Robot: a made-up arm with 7 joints. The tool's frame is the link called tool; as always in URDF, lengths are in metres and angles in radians. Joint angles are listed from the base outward.
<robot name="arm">
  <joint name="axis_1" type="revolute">
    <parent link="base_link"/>
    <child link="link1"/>
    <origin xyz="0 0 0.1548" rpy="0 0 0"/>
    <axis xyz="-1 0 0"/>
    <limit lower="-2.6" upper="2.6"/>
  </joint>
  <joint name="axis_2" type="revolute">
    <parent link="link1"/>
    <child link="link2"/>
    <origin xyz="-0.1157 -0.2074 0.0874" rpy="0 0 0"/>
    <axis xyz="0 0 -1"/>
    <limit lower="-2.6" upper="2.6"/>
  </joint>
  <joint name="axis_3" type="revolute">
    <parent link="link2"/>
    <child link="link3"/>
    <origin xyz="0.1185 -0.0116 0.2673" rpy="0 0 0"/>
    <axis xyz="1 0 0"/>
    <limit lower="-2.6" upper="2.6"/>
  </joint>
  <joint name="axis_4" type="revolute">
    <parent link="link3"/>
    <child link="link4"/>
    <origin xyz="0.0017 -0.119 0.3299" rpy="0 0 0"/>
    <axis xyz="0 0 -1"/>
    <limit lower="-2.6" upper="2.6"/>
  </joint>
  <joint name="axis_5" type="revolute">
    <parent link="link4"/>
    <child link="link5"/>
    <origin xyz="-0.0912 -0.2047 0.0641" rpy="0 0 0"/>
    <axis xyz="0 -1 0"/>
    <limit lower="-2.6" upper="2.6"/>
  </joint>
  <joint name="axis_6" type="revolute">
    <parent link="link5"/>
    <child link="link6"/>
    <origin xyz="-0.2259 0.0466 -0.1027" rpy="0 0 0"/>
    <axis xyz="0 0 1"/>
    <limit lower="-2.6" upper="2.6"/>
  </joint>
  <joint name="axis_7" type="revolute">
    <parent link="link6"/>
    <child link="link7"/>
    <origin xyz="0.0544 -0.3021 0.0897" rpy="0 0 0"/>
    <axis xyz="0 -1 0"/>
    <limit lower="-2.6" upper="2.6"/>
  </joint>
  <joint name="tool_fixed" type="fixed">
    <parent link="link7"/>
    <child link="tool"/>
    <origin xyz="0.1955 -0.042 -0.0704" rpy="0 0 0"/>
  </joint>
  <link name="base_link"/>
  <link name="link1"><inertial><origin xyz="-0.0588 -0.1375 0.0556"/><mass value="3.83"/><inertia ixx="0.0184" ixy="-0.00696" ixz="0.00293" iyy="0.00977" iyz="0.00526" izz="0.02"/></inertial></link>
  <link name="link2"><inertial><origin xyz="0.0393 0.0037 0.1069"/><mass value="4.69"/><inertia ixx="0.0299" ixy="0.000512" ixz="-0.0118" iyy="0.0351" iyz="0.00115" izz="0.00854"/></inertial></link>
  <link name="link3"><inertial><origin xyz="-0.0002 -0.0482 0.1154"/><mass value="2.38"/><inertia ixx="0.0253" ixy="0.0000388" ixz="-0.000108" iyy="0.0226" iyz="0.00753" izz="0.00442"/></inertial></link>
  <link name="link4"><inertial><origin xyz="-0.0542 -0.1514 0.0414"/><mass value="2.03"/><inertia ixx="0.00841" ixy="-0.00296" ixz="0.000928" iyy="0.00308" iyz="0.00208" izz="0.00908"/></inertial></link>
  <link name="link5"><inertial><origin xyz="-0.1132 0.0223 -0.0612"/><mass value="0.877"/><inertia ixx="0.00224" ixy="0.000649" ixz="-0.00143" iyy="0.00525" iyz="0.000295" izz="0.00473"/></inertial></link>
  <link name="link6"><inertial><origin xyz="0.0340 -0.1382 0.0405"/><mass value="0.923"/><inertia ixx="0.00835" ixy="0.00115" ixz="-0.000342" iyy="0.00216" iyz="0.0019" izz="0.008"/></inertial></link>
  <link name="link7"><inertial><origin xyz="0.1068 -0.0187 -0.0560"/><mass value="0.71"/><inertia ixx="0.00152" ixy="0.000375" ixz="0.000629" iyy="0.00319" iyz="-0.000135" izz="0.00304"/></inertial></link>
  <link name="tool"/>
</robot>
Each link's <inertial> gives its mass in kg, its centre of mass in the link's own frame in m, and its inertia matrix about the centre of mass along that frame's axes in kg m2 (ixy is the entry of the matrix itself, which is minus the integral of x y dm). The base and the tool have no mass. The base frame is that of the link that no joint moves.
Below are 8 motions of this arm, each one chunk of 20 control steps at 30 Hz.
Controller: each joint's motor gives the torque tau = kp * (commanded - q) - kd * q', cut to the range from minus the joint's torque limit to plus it. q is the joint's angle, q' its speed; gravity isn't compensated. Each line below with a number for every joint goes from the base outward.
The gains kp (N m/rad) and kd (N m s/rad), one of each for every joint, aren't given. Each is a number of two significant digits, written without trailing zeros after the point. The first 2 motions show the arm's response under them.
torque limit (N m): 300 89 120 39 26 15 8.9
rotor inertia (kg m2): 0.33 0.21 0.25 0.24 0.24 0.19 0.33
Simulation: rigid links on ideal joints. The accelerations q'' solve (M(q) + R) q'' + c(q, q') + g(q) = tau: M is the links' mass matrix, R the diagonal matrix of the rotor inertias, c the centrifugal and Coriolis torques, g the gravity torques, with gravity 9.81 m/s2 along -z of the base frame. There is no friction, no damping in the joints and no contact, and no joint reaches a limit. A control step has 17 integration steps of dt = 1/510 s. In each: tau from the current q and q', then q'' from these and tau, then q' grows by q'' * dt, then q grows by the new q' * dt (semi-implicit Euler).
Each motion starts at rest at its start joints. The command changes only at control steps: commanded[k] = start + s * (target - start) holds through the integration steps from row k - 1 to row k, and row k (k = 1, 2, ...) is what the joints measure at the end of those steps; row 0 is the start. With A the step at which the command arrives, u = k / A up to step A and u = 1 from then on. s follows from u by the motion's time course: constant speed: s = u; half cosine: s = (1 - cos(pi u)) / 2; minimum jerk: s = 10 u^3 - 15 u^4 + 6 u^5; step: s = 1 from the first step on.
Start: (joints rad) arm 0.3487 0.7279 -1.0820 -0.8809 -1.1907 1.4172 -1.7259
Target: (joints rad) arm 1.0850 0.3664 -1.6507 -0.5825 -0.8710 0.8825 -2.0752
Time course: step
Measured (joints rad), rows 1 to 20:
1: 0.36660 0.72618 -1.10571 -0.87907 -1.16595 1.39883 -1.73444
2: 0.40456 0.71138 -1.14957 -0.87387 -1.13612 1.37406 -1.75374
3: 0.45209 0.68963 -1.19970 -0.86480 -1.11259 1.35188 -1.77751
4: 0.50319 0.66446 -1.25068 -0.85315 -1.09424 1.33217 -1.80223
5: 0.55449 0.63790 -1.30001 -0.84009 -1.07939 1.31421 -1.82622
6: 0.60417 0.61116 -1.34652 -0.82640 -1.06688 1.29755 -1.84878
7: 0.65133 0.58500 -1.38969 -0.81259 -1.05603 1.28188 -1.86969
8: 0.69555 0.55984 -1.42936 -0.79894 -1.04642 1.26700 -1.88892
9: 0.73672 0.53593 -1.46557 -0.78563 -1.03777 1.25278 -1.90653
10: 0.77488 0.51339 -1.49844 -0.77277 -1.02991 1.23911 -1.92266
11: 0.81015 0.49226 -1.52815 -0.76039 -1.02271 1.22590 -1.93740
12: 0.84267 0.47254 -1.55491 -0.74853 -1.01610 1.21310 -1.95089
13: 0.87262 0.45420 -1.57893 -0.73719 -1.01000 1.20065 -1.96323
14: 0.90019 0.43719 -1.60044 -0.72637 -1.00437 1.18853 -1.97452
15: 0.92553 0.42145 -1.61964 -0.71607 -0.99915 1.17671 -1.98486
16: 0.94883 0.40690 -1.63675 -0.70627 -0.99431 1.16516 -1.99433
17: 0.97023 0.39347 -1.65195 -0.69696 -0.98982 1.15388 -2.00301
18: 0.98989 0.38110 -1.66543 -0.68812 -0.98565 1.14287 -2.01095
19: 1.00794 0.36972 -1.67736 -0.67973 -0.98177 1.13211 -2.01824
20: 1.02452 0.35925 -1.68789 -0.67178 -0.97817 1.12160 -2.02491
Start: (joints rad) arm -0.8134 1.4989 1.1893 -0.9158 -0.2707 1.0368 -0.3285
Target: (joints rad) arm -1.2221 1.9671 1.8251 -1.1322 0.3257 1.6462 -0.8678
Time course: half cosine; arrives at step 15
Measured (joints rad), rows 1 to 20:
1: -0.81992 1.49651 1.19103 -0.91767 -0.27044 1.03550 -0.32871
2: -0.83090 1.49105 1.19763 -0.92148 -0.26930 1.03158 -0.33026
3: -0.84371 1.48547 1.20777 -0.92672 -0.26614 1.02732 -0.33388
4: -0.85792 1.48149 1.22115 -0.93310 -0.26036 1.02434 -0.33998
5: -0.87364 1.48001 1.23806 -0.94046 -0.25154 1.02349 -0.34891
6: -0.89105 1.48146 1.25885 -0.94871 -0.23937 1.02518 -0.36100
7: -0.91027 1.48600 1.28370 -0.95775 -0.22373 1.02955 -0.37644
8: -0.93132 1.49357 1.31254 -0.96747 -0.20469 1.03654 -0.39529
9: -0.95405 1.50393 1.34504 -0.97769 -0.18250 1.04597 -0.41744
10: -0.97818 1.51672 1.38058 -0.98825 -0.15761 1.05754 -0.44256
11: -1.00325 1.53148 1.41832 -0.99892 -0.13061 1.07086 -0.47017
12: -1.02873 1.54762 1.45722 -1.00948 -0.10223 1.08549 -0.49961
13: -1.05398 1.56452 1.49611 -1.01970 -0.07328 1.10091 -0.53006
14: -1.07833 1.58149 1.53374 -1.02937 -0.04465 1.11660 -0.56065
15: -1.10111 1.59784 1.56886 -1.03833 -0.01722 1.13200 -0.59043
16: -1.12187 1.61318 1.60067 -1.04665 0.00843 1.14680 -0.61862
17: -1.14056 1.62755 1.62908 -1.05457 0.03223 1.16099 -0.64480
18: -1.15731 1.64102 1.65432 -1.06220 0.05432 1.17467 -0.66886
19: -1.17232 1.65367 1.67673 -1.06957 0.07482 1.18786 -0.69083
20: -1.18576 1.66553 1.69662 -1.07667 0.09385 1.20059 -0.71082
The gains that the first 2 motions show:
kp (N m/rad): 330 120 190 45 36 21 20
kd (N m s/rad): 130 56 62 32 16 15 7.8
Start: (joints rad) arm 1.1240 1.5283 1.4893 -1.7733 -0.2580 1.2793 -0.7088
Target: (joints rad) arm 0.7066 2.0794 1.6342 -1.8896 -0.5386 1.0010 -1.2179
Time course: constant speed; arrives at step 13
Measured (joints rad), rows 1 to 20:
1: 1.12339 1.53481 1.49281 -1.77167 -0.25861 1.28153 -0.70939
2: 1.12044 1.54767 1.49790 -1.76816 -0.26073 1.28599 -0.71125
3: 1.11499 1.56387 1.50363 -1.76448 -0.26460 1.29037 -0.71517
4: 1.10717 1.58238 1.50995 -1.76105 -0.27003 1.29389 -0.72158
5: 1.09716 1.60279 1.51680 -1.75795 -0.27687 1.29632 -0.73062
6: 1.08508 1.62488 1.52416 -1.75519 -0.28498 1.29762 -0.74226
7: 1.07109 1.64848 1.53199 -1.75277 -0.29428 1.29779 -0.75637
8: 1.05534 1.67347 1.54025 -1.75065 -0.30468 1.29687 -0.77278
9: 1.03795 1.69973 1.54890 -1.74884 -0.31610 1.29488 -0.79132
10: 1.01906 1.72716 1.55789 -1.74732 -0.32846 1.29184 -0.81181
11: 0.99878 1.75565 1.56720 -1.74609 -0.34169 1.28780 -0.83409
12: 0.97724 1.78511 1.57679 -1.74512 -0.35572 1.28277 -0.85802
13: 0.95454 1.81545 1.58663 -1.74442 -0.37051 1.27678 -0.88344
14: 0.93253 1.84466 1.59619 -1.74272 -0.38539 1.27054 -0.90922
15: 0.91199 1.87192 1.60503 -1.74064 -0.39958 1.26439 -0.93407
16: 0.89298 1.89724 1.61302 -1.73851 -0.41287 1.25832 -0.95739
17: 0.87543 1.92074 1.62018 -1.73646 -0.42525 1.25235 -0.97898
18: 0.85925 1.94256 1.62656 -1.73451 -0.43677 1.24647 -0.99882
19: 0.84434 1.96280 1.63226 -1.73266 -0.44747 1.24069 -1.01698
20: 0.83060 1.98157 1.63733 -1.73092 -0.45742 1.23501 -1.03357

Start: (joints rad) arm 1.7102 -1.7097 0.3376 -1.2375 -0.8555 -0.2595 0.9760
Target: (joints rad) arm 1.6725 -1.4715 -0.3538 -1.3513 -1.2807 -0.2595 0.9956
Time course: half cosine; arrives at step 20
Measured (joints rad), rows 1 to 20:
1: 1.71580 -1.71110 0.33663 -1.23836 -0.85634 -0.26141 0.97642
2: 1.72532 -1.71652 0.33554 -1.24209 -0.85804 -0.26444 0.97701
3: 1.73593 -1.72393 0.33317 -1.24811 -0.86034 -0.26668 0.97746
4: 1.74662 -1.73176 0.32858 -1.25546 -0.86357 -0.26813 0.97773
5: 1.75692 -1.73904 0.32120 -1.26349 -0.86800 -0.26909 0.97790
6: 1.76658 -1.74517 0.31064 -1.27177 -0.87382 -0.26981 0.97802
7: 1.77550 -1.74976 0.29669 -1.28009 -0.88118 -0.27045 0.97816
8: 1.78363 -1.75263 0.27922 -1.28831 -0.89018 -0.27114 0.97836
9: 1.79094 -1.75367 0.25828 -1.29637 -0.90086 -0.27194 0.97868
10: 1.79747 -1.75291 0.23398 -1.30425 -0.91325 -0.27290 0.97912
11: 1.80324 -1.75040 0.20659 -1.31193 -0.92728 -0.27406 0.97972
12: 1.80828 -1.74628 0.17648 -1.31943 -0.94285 -0.27541 0.98048
13: 1.81265 -1.74073 0.14409 -1.32676 -0.95978 -0.27695 0.98140
14: 1.81639 -1.73395 0.10999 -1.33393 -0.97785 -0.27867 0.98248
15: 1.81956 -1.72620 0.07478 -1.34094 -0.99680 -0.28053 0.98370
16: 1.82224 -1.71773 0.03912 -1.34782 -1.01633 -0.28250 0.98503
17: 1.82449 -1.70883 0.00372 -1.35457 -1.03611 -0.28454 0.98645
18: 1.82639 -1.69978 -0.03073 -1.36119 -1.05580 -0.28659 0.98793
19: 1.82802 -1.69085 -0.06352 -1.36768 -1.07503 -0.28860 0.98943
20: 1.82948 -1.68228 -0.09397 -1.37403 -1.09347 -0.29055 0.99092

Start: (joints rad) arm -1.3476 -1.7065 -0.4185 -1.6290 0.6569 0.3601 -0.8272
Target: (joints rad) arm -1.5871 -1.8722 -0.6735 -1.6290 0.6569 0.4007 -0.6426
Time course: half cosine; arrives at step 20
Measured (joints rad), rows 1 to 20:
1: -1.35358 -1.70637 -0.41848 -1.62959 0.65791 0.36051 -0.82735
2: -1.36474 -1.70633 -0.41952 -1.62887 0.65954 0.36338 -0.82710
3: -1.37733 -1.70657 -0.42143 -1.62743 0.66107 0.36760 -0.82611
4: -1.39022 -1.70719 -0.42418 -1.62570 0.66240 0.37223 -0.82438
5: -1.40312 -1.70832 -0.42790 -1.62388 0.66353 0.37689 -0.82195
6: -1.41608 -1.71002 -0.43268 -1.62202 0.66448 0.38145 -0.81883
7: -1.42918 -1.71240 -0.43864 -1.62016 0.66527 0.38590 -0.81499
8: -1.44254 -1.71550 -0.44582 -1.61833 0.66592 0.39027 -0.81040
9: -1.45624 -1.71936 -0.45424 -1.61653 0.66644 0.39460 -0.80502
10: -1.47032 -1.72400 -0.46385 -1.61479 0.66687 0.39892 -0.79886
11: -1.48478 -1.72942 -0.47458 -1.61313 0.66721 0.40328 -0.79194
12: -1.49958 -1.73558 -0.48631 -1.61155 0.66748 0.40771 -0.78428
13: -1.51464 -1.74243 -0.49887 -1.61006 0.66770 0.41222 -0.77598
14: -1.52986 -1.74991 -0.51206 -1.60869 0.66789 0.41685 -0.76712
15: -1.54511 -1.75792 -0.52567 -1.60743 0.66805 0.42159 -0.75783
16: -1.56023 -1.76635 -0.53946 -1.60630 0.66820 0.42645 -0.74824
17: -1.57506 -1.77508 -0.55317 -1.60529 0.66834 0.43142 -0.73852
18: -1.58940 -1.78397 -0.56655 -1.60441 0.66849 0.43649 -0.72881
19: -1.60308 -1.79289 -0.57932 -1.60366 0.66865 0.44163 -0.71931
20: -1.61591 -1.80169 -0.59125 -1.60304 0.66883 0.44682 -0.71017

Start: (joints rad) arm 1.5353 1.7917 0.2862 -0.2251 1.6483 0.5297 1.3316
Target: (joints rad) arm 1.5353 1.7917 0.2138 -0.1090 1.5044 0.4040 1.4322
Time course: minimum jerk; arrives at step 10
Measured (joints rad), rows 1 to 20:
1: 1.53967 1.79518 0.28740 -0.22337 1.64716 0.52947 1.33164
2: 1.54784 1.80365 0.28883 -0.21767 1.64455 0.52885 1.33239
3: 1.55730 1.81430 0.28954 -0.20936 1.64061 0.52798 1.33420
4: 1.56701 1.82561 0.28914 -0.19950 1.63521 0.52652 1.33722
5: 1.57646 1.83679 0.28749 -0.18861 1.62823 0.52418 1.34153
6: 1.58543 1.84749 0.28465 -0.17703 1.61974 0.52089 1.34711
7: 1.59384 1.85755 0.28084 -0.16505 1.61004 0.51678 1.35379
8: 1.60169 1.86693 0.27646 -0.15298 1.59965 0.51216 1.36121
9: 1.60901 1.87566 0.27193 -0.14113 1.58919 0.50737 1.36894
10: 1.61581 1.88375 0.26763 -0.12975 1.57916 0.50264 1.37655
11: 1.62210 1.89122 0.26371 -0.11894 1.56978 0.49804 1.38375
12: 1.62791 1.89810 0.26017 -0.10871 1.56107 0.49354 1.39044
13: 1.63325 1.90442 0.25700 -0.09906 1.55299 0.48913 1.39659
14: 1.63816 1.91020 0.25416 -0.08996 1.54550 0.48481 1.40221
15: 1.64267 1.91548 0.25162 -0.08139 1.53856 0.48058 1.40732
16: 1.64681 1.92031 0.24934 -0.07331 1.53212 0.47646 1.41197
17: 1.65060 1.92472 0.24729 -0.06571 1.52615 0.47244 1.41619
18: 1.65408 1.92874 0.24545 -0.05855 1.52062 0.46853 1.42002
19: 1.65726 1.93241 0.24380 -0.05181 1.51550 0.46473 1.42349
20: 1.66018 1.93575 0.24232 -0.04546 1.51075 0.46104 1.42663

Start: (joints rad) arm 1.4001 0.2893 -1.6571 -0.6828 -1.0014 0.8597 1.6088
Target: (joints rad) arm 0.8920 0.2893 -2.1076 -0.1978 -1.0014 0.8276 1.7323
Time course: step
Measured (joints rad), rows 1 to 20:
1: 1.37510 0.28052 -1.69412 -0.66398 -1.00226 0.85154 1.61352
2: 1.34564 0.27210 -1.74194 -0.64000 -1.00338 0.84720 1.62256
3: 1.31876 0.26444 -1.78696 -0.61749 -1.00501 0.84474 1.63284
4: 1.29411 0.25728 -1.82805 -0.59605 -1.00677 0.84261 1.64319
5: 1.27133 0.25059 -1.86516 -0.57552 -1.00844 0.84045 1.65312
6: 1.25019 0.24439 -1.89850 -0.55586 -1.00995 0.83819 1.66243
7: 1.23053 0.23871 -1.92840 -0.53704 -1.01131 0.83584 1.67107
8: 1.21223 0.23353 -1.95516 -0.51907 -1.01251 0.83342 1.67902
9: 1.19519 0.22884 -1.97911 -0.50192 -1.01357 0.83093 1.68632
10: 1.17932 0.22461 -2.00055 -0.48558 -1.01452 0.82841 1.69301
11: 1.16456 0.22081 -2.01974 -0.47001 -1.01537 0.82586 1.69913
12: 1.15082 0.21741 -2.03691 -0.45519 -1.01613 0.82331 1.70473
13: 1.13804 0.21439 -2.05229 -0.44110 -1.01682 0.82076 1.70984
14: 1.12615 0.21171 -2.06607 -0.42769 -1.01745 0.81823 1.71452
15: 1.11511 0.20935 -2.07842 -0.41494 -1.01802 0.81572 1.71879
16: 1.10484 0.20727 -2.08949 -0.40282 -1.01854 0.81326 1.72268
17: 1.09531 0.20545 -2.09942 -0.39130 -1.01903 0.81084 1.72624
18: 1.08645 0.20386 -2.10833 -0.38035 -1.01948 0.80846 1.72950
19: 1.07823 0.20250 -2.11633 -0.36995 -1.01989 0.80614 1.73246
20: 1.07060 0.20132 -2.12351 -0.36005 -1.02028 0.80388 1.73517

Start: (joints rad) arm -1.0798 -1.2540 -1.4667 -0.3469 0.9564 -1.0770 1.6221
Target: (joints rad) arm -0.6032 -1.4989 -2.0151 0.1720 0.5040 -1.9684 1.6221
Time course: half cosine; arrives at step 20
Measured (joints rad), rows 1 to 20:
1: -1.08550 -1.25492 -1.46807 -0.34593 0.95706 -1.07745 1.62193
2: -1.09499 -1.25832 -1.46949 -0.33960 0.95550 -1.08129 1.62228
3: -1.10491 -1.26303 -1.47142 -0.32961 0.95114 -1.08859 1.62359
4: -1.11377 -1.26869 -1.47472 -0.31728 0.94446 -1.09863 1.62572
5: -1.12069 -1.27521 -1.48005 -0.30328 0.93581 -1.11102 1.62835
6: -1.12513 -1.28262 -1.48788 -0.28792 0.92538 -1.12561 1.63121
7: -1.12678 -1.29093 -1.49854 -0.27138 0.91323 -1.14236 1.63408
8: -1.12548 -1.30016 -1.51219 -0.25375 0.89937 -1.16123 1.63681
9: -1.12119 -1.31030 -1.52890 -0.23510 0.88381 -1.18218 1.63933
10: -1.11399 -1.32129 -1.54859 -0.21552 0.86657 -1.20511 1.64157
11: -1.10403 -1.33306 -1.57109 -0.19511 0.84772 -1.22989 1.64353
12: -1.09155 -1.34548 -1.59612 -0.17399 0.82737 -1.25631 1.64519
13: -1.07687 -1.35840 -1.62330 -0.15229 0.80570 -1.28415 1.64657
14: -1.06037 -1.37165 -1.65218 -0.13019 0.78292 -1.31313 1.64770
15: -1.04250 -1.38504 -1.68221 -0.10786 0.75928 -1.34294 1.64860
16: -1.02374 -1.39837 -1.71282 -0.08546 0.73511 -1.37326 1.64931
17: -1.00459 -1.41146 -1.74339 -0.06320 0.71073 -1.40372 1.64989
18: -0.98556 -1.42413 -1.77327 -0.04126 0.68654 -1.43396 1.65036
19: -0.96717 -1.43621 -1.80186 -0.01984 0.66291 -1.46359 1.65077
20: -0.94989 -1.44755 -1.82855 0.00087 0.64027 -1.49223 1.65115

